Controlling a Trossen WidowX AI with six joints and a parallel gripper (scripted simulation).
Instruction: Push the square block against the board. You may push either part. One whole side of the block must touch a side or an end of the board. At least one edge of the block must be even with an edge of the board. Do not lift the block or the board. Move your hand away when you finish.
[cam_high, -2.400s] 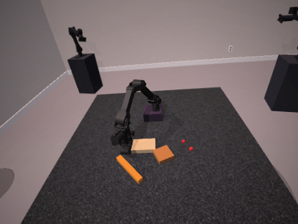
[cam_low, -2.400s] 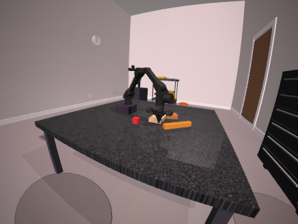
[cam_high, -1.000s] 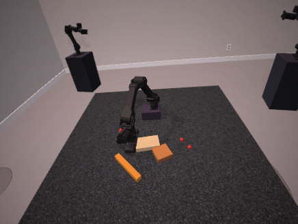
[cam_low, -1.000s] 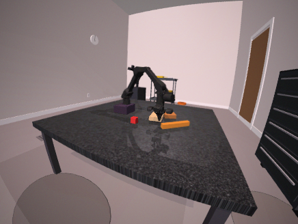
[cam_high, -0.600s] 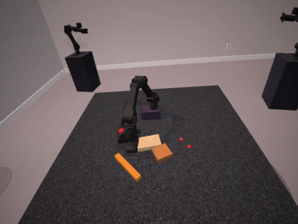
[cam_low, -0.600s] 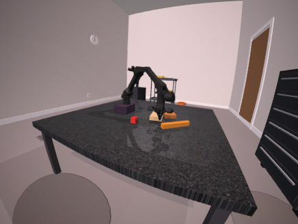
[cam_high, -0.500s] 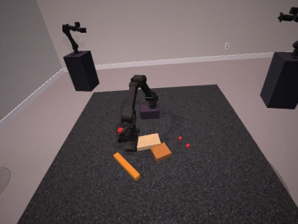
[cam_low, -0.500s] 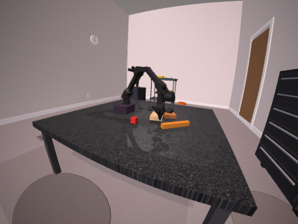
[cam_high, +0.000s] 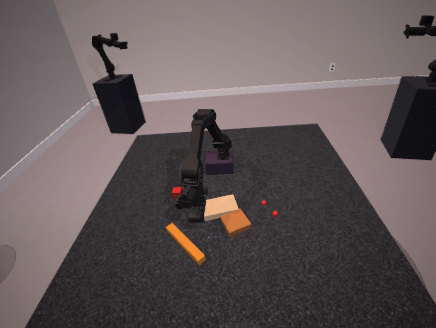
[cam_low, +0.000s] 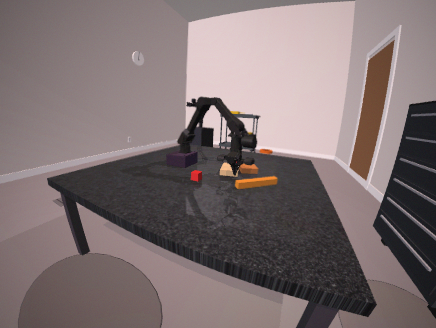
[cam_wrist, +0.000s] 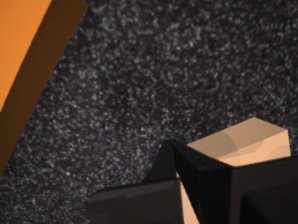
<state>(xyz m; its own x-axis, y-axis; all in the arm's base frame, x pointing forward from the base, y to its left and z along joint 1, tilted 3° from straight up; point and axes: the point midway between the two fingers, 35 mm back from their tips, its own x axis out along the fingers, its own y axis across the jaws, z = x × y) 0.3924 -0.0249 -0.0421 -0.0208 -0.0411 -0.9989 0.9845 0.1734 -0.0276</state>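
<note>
Right now the tan flat block is 70 mm behind my gripper tip and 70 mm to the left of it. Also, from my gripper tip: red cube (130 mm behind, 160 mm to the right, 10 mm above); long orange board (140 mm ahead, 20 mm to the right); orange-brown square block (160 mm to the left).
</note>
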